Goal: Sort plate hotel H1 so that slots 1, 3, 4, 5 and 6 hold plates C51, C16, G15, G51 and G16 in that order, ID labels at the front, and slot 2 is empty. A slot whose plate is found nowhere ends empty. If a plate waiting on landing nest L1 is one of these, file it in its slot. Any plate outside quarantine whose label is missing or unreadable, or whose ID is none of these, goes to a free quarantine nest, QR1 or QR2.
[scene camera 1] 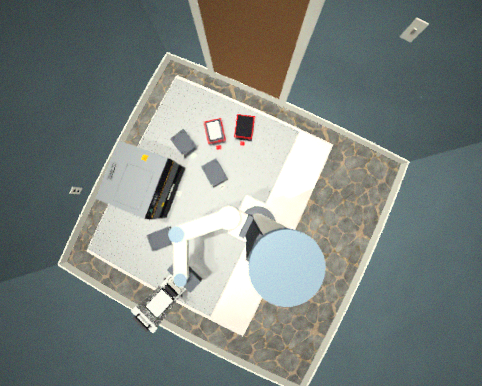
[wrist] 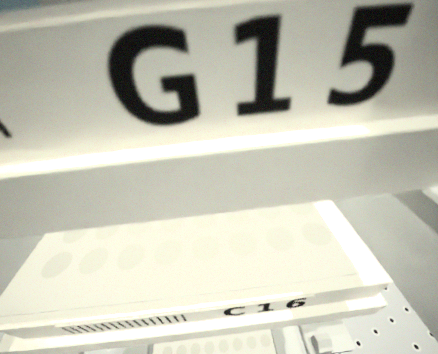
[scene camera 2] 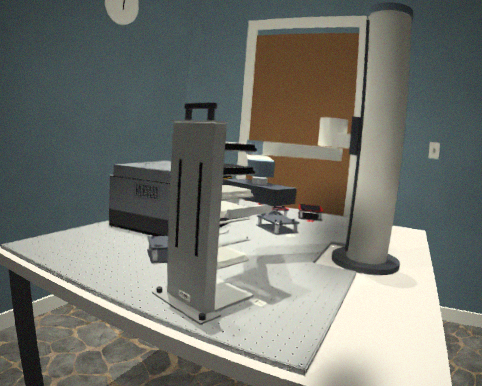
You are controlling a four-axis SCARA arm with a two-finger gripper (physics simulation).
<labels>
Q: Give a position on a plate C16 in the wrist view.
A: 214,275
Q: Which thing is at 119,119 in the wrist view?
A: A plate G15.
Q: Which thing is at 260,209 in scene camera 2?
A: My gripper.
</labels>
